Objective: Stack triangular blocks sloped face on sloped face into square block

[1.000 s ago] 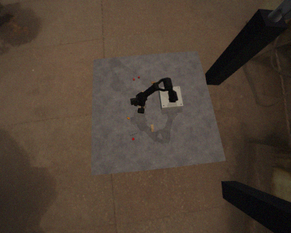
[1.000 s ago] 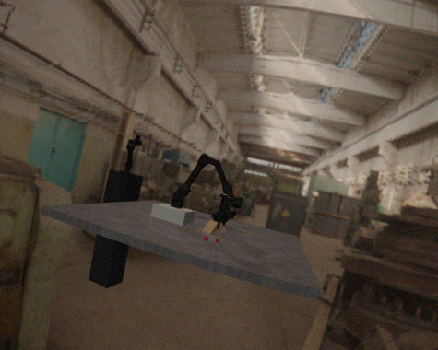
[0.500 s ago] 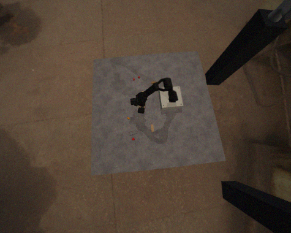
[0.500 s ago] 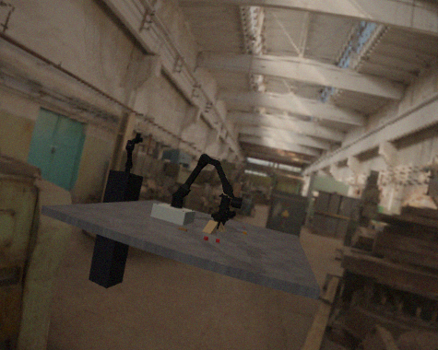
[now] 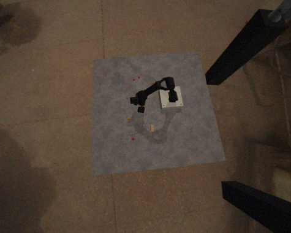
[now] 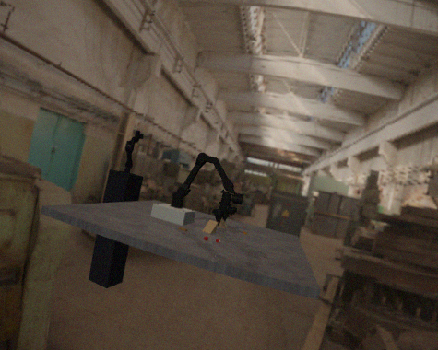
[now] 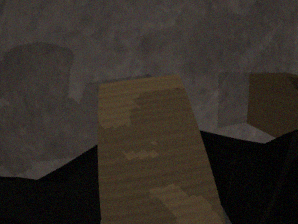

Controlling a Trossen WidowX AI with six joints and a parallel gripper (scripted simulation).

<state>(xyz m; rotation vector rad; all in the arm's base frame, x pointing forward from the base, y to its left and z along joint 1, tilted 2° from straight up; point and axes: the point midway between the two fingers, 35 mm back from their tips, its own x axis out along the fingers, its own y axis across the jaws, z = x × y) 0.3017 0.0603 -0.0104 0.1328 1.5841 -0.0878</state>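
The tan triangular block lies 1 cm behind my gripper tip and 1 cm above it. Round my gripper tip: orange bit 14 cm ahead, 13 cm to the left, 3 cm below.
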